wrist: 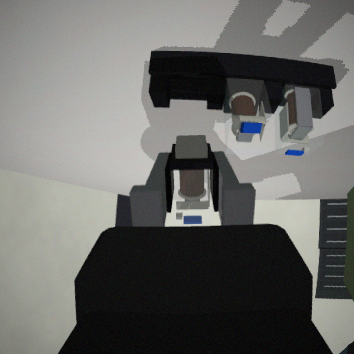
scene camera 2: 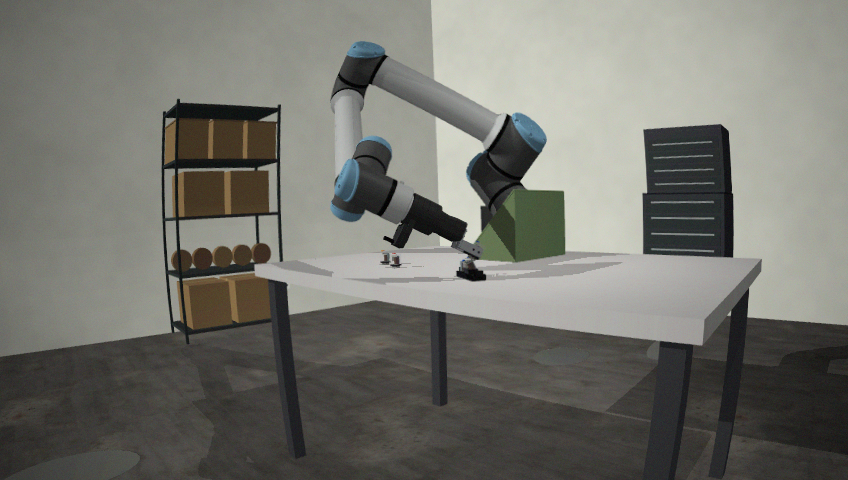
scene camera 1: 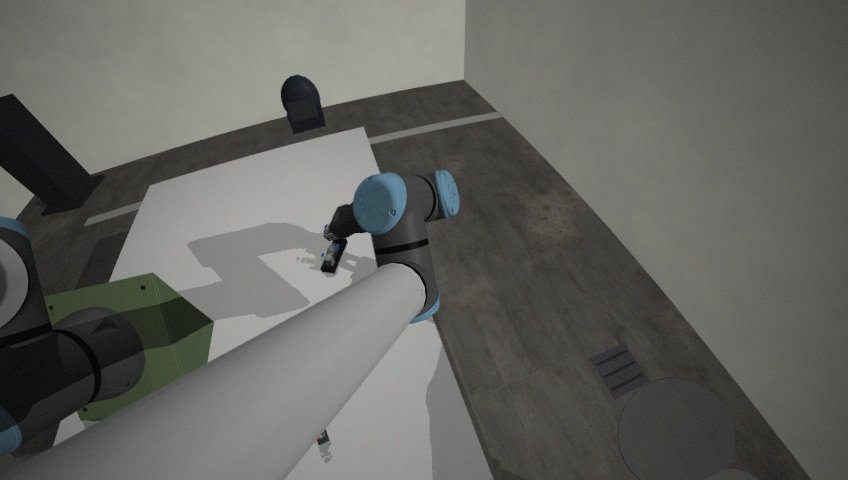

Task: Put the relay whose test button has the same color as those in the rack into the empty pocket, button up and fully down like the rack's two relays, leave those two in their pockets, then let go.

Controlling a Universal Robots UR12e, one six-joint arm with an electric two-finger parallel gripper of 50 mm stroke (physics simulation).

Labels:
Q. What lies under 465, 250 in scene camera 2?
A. The gripper.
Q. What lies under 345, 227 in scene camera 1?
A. The gripper.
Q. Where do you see a black rack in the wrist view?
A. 198, 75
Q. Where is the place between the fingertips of the gripper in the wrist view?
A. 191, 169

